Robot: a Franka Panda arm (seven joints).
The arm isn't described. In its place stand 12 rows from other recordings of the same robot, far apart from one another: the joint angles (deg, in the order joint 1, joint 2, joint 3, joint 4, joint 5, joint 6, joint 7), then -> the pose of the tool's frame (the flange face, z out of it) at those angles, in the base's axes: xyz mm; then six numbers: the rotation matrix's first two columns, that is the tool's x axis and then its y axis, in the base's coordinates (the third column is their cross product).
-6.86 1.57 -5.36 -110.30 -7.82 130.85 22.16 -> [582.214 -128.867 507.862 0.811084 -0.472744 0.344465 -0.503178 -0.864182 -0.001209]
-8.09 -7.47 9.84 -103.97 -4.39 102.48 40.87 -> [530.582 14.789 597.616 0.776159 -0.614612 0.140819 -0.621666 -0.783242 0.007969]
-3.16 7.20 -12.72 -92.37 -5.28 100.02 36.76 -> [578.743 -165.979 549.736 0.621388 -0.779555 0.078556 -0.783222 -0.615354 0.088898]
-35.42 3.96 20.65 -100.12 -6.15 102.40 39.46 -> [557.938 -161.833 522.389 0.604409 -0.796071 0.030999 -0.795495 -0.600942 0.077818]
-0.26 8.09 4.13 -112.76 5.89 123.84 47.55 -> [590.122 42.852 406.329 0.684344 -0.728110 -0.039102 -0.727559 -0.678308 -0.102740]
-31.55 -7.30 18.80 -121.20 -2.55 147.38 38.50 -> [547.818 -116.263 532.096 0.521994 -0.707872 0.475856 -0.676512 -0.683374 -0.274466]
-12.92 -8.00 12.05 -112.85 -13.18 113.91 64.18 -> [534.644 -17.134 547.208 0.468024 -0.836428 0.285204 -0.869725 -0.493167 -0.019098]
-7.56 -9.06 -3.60 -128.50 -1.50 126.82 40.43 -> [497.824 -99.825 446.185 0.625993 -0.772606 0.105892 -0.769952 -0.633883 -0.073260]
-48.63 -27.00 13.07 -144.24 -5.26 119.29 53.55 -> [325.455 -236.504 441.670 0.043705 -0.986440 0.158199 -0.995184 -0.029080 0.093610]
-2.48 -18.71 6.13 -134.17 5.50 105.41 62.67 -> [425.891 36.335 446.724 0.466554 -0.875263 -0.127442 -0.866515 -0.481204 0.132641]
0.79 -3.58 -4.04 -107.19 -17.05 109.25 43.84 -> [551.971 -53.363 548.420 0.728361 -0.635821 0.255386 -0.678948 -0.719927 0.143996]
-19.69 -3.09 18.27 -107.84 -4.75 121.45 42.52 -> [573.199 -14.438 556.430 0.704289 -0.655117 0.273492 -0.650965 -0.749662 -0.119380]
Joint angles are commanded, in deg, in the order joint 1, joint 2, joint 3, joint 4, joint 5, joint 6, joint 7. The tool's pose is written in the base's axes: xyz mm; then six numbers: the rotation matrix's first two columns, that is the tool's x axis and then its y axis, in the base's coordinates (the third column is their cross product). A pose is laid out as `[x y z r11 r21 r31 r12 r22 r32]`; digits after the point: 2 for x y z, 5 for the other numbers.
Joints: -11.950 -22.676 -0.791 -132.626 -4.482 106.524 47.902
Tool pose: [413.06 -100.01 491.01 0.51287 -0.85841 0.01001 -0.85539 -0.51001 0.09057]
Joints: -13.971 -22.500 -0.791 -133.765 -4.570 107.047 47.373
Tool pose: [407.46 -114.02 481.13 0.49149 -0.87088 0.00042 -0.86641 -0.48892 0.10141]
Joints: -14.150 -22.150 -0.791 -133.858 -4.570 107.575 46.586
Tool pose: [408.72 -115.62 478.51 0.50120 -0.86533 -0.00008 -0.86097 -0.49869 0.10024]
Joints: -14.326 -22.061 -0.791 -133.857 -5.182 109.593 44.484
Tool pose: [412.29 -118.39 480.79 0.53504 -0.84440 0.02690 -0.84293 -0.53144 0.08389]
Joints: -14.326 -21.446 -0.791 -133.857 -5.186 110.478 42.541
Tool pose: [415.49 -119.07 477.46 0.56422 -0.82517 0.02736 -0.82399 -0.56071 0.08148]
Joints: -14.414 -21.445 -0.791 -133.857 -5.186 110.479 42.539
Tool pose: [415.31 -119.71 477.46 0.56298 -0.82602 0.02736 -0.82483 -0.55948 0.08148]
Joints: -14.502 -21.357 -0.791 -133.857 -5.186 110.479 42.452
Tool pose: [415.34 -120.40 476.79 0.56301 -0.82604 0.02608 -0.82471 -0.55950 0.08253]
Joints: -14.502 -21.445 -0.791 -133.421 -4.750 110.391 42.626
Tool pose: [416.38 -120.18 480.88 0.55774 -0.82956 0.02751 -0.82882 -0.55484 0.07221]
